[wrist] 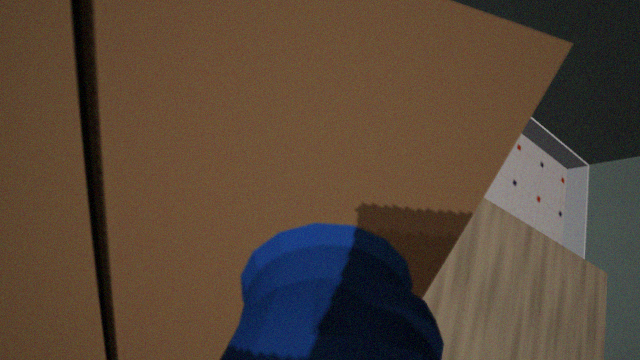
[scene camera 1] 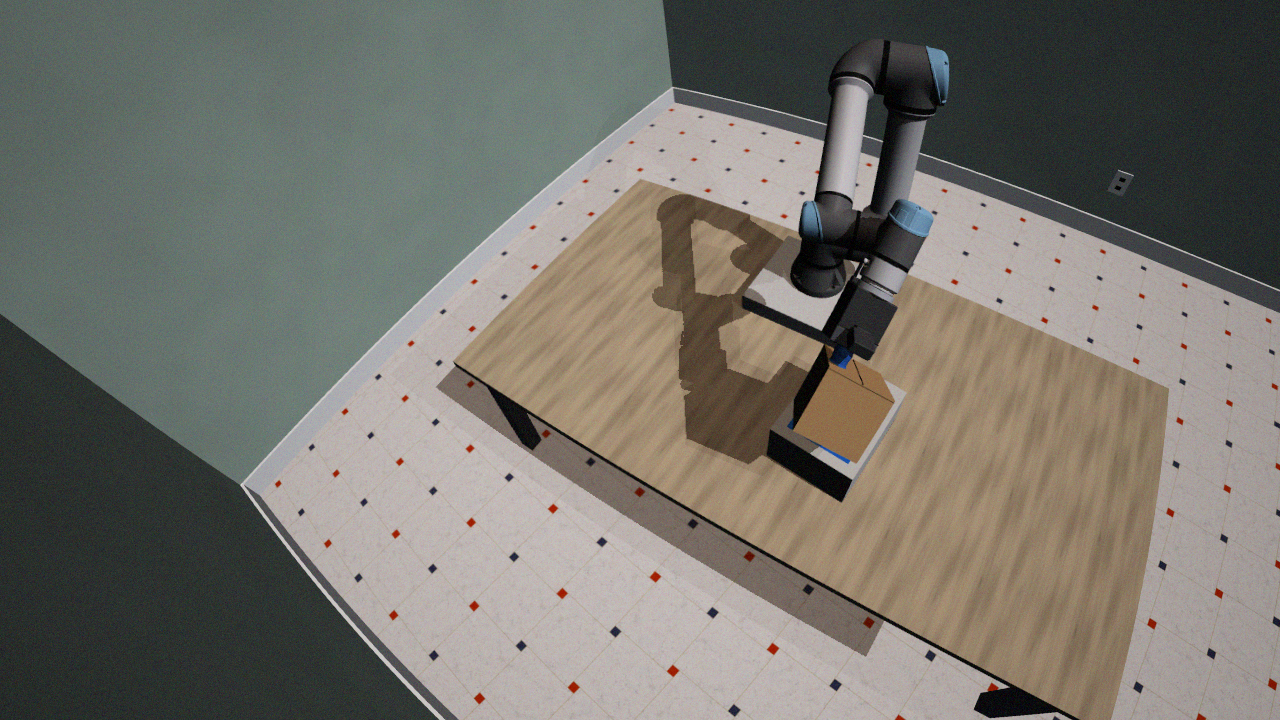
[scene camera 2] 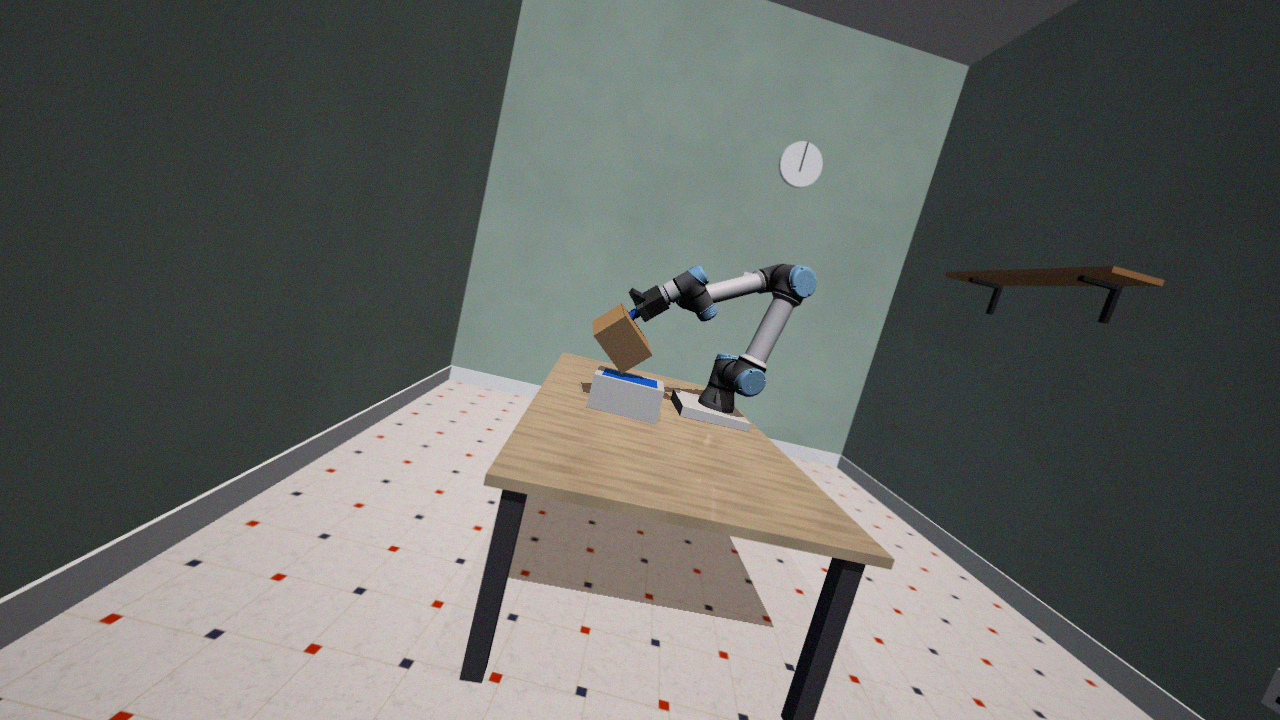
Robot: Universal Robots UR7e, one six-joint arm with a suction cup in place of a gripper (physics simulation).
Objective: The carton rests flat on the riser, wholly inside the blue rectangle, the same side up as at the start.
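Pixels of known places: hand, tool point: (wrist: 346, 243) (scene camera 1: 832, 369); arm's base, link origin: (scene camera 1: 817, 277) (scene camera 2: 715, 406).
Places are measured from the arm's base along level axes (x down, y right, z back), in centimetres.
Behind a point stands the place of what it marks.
The brown carton (scene camera 1: 845, 420) @(x -26.4, y -15.0, z -57.6 cm) (scene camera 2: 623, 340) @(x -21.2, y -20.1, z -51.5 cm) (wrist: 225, 125) @(x -30.5, y -13.9, z -51.0 cm) is steeply tilted over the riser (scene camera 1: 805, 461) @(x -3.6, y -10.1, z -55.7 cm) (scene camera 2: 623, 399) @(x -1.6, y -23.7, z -47.4 cm). Its lowest edge is close to the riser's top; whether it touches cannot be told. My gripper, a blue suction cup (scene camera 1: 840, 357) @(x -28.8, y -10.5, z -49.7 cm) (scene camera 2: 633, 314) (wrist: 325, 280), is on the carton's taped face, to one side of the dark seam and near an edge, and holds the carton. The blue rectangle (scene camera 1: 836, 454) @(x -7.8, y -15.8, z -54.4 cm) (scene camera 2: 640, 380) @(x -7.8, y -15.7, z -40.4 cm) on the riser's top is mostly hidden under the carton in scene camera 1; strips of it show.
The riser stands on the wooden table (scene camera 1: 1011, 447) @(x 4.2, y -57.0, z -33.4 cm) (scene camera 2: 680, 465) @(x 4.3, y -63.6, z -39.1 cm). The arm's pale base plate (scene camera 1: 771, 288) @(x -0.5, y 10.9, z -8.3 cm) (scene camera 2: 716, 419) @(x 2.2, y -13.1, z -4.9 cm) is on the table close behind the riser. A wall shelf (scene camera 2: 1047, 274) and a round clock (scene camera 2: 801, 163) are on the walls.
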